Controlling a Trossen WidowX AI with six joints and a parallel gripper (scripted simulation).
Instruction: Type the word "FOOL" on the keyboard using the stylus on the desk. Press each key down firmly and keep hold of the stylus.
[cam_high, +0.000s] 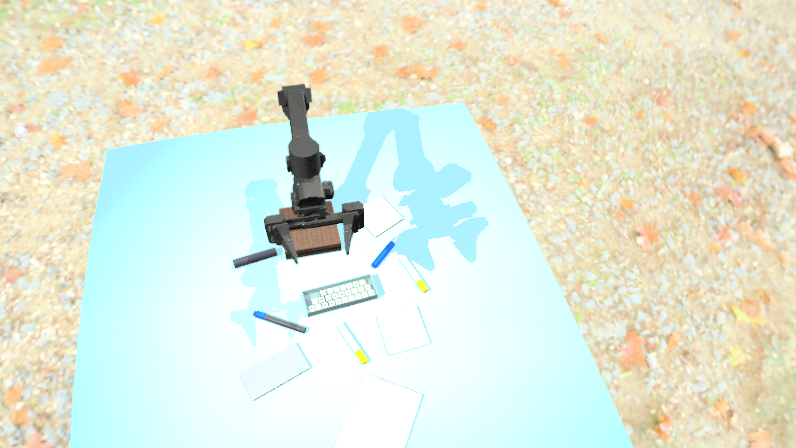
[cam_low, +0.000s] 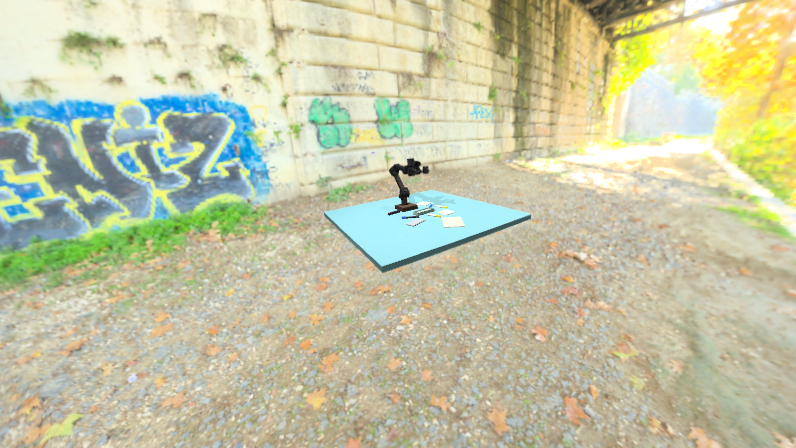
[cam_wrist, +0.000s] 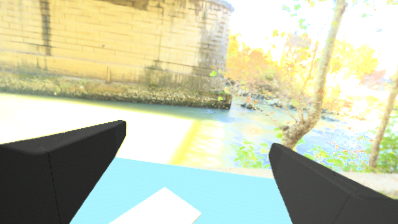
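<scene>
Right now my gripper tip is 36 cm above the blue stylus, 22 cm past it and 20 cm to the right of it. Also, from my gripper tip: grey stylus tip 36 cm below, 24 cm behind, 22 cm to the left.
</scene>
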